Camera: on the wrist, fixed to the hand. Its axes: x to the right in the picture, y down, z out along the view.
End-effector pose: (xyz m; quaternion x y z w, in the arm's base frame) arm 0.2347 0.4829 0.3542 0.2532 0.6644 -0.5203 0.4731
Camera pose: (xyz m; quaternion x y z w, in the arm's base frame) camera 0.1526 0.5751 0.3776 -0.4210 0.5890 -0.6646 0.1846
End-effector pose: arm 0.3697 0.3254 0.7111 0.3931 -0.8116 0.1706 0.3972
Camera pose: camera 0.4663 0.3636 0.7818 0.8029 -0.4390 -0.3154 0.2514
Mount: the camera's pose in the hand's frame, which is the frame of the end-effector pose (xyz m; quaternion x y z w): -0.0004 -0.0481 -0.1161 -0.1108 -0.2313 -0.6472 0.7179
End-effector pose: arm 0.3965 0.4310 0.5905 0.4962 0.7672 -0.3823 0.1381
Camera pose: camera 0.3744 0.5044 0.6901 -0.2440 0.8823 -0.3936 0.0841
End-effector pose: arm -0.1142 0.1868 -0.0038 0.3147 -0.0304 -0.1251 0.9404
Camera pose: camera -0.1092 0.2177 -0.1255 0.1125 -0.0218 -0.7746 0.6220
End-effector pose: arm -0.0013 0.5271 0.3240 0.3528 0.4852 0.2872 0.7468
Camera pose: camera -0.1049 0.5274 0.2529 -0.0771 0.3721 -0.3050 0.8733
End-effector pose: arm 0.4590 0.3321 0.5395 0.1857 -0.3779 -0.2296 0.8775
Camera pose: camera 0.5330 0.3103 0.4403 0.2276 -0.3286 -0.8176 0.4145
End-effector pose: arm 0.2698 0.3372 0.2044 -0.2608 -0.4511 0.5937 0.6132
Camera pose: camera 0.3937 0.3542 0.1924 0.1741 -0.7002 0.0397 0.6912
